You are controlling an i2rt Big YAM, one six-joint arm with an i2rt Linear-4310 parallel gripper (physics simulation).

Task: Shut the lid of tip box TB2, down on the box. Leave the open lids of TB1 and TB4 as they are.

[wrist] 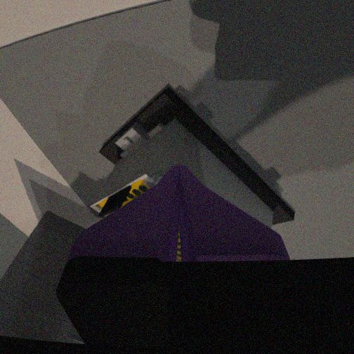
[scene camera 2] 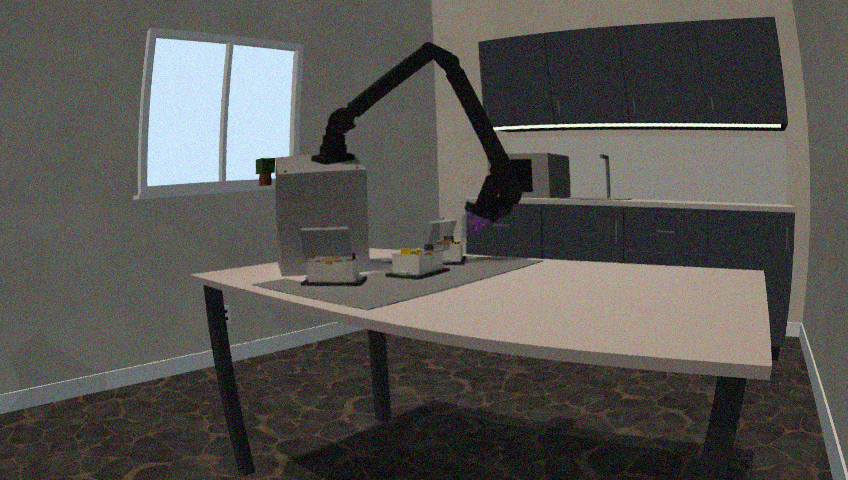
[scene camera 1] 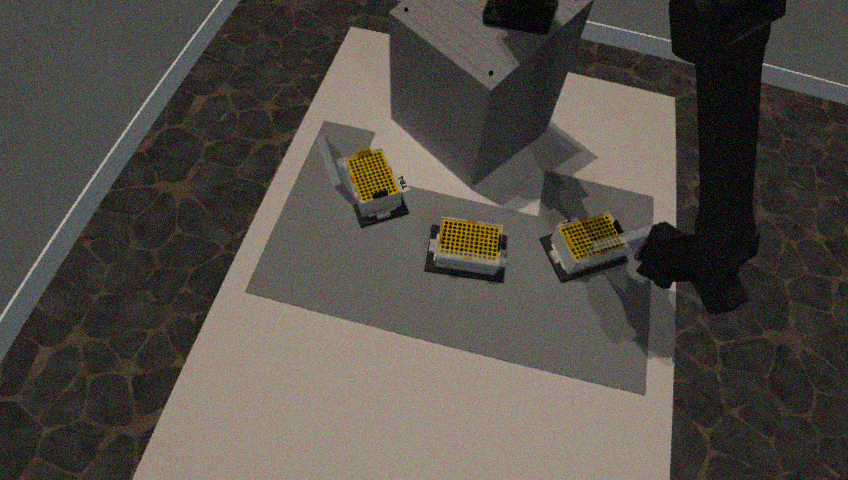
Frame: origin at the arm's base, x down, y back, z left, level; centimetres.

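Seen in the pictures: gripper, between the fingertips: (scene camera 2: 471,236) (scene camera 1: 636,258); arm's base, origin of its link: (scene camera 2: 332,160) (scene camera 1: 520,11).
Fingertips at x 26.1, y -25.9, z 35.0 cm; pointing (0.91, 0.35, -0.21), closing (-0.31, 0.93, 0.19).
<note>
Pixels of each thing's top centre, then the offset from my fingertips to it. "*": a spot on its surface instead. Level surfaces: height alone.
- right-hand tip box, centre of its top: (scene camera 1: 591,230) (scene camera 2: 443,240) dx +0.5, dy +3.4, dz -9.4 cm
- middle tip box, centre of its top: (scene camera 1: 471,232) (scene camera 2: 414,249) dx +0.5, dy -5.6, dz -31.6 cm
- raised clear lid, a spot on its surface: (scene camera 2: 441,228) * dx -5.4, dy -15.3, dz -31.1 cm
- grey mat, height of its surface: dx +7.1 cm
- table, height of its surface: dx +7.4 cm
The right-hand tip box (scene camera 1: 586,242) (scene camera 2: 454,252) (wrist: 235,185), its label unreadable, holds yellow tips. Its clear lid (scene camera 1: 624,239) (scene camera 2: 465,230) stands open, raised at the box's right side. My gripper (scene camera 1: 637,255) (scene camera 2: 474,230) (wrist: 178,176) is shut and empty. Its purple fingertips are close beside the raised lid, above table height; whether they touch it I cannot tell. TB4 (scene camera 1: 376,185) (scene camera 2: 332,270), at the left, has its lid (scene camera 1: 330,160) (scene camera 2: 326,240) open. The middle tip box (scene camera 1: 470,249) (scene camera 2: 410,262) has an unreadable label; a raised clear lid (scene camera 2: 441,228) shows behind it in scene camera 2.
The boxes stand on dark bases on a grey mat (scene camera 1: 380,297) (scene camera 2: 368,297) on the table (scene camera 1: 368,404) (scene camera 2: 595,303). The grey pedestal (scene camera 1: 440,113) (scene camera 2: 321,208) carrying the arm stands behind them. The arm reaches over the table's right edge in scene camera 1.
</note>
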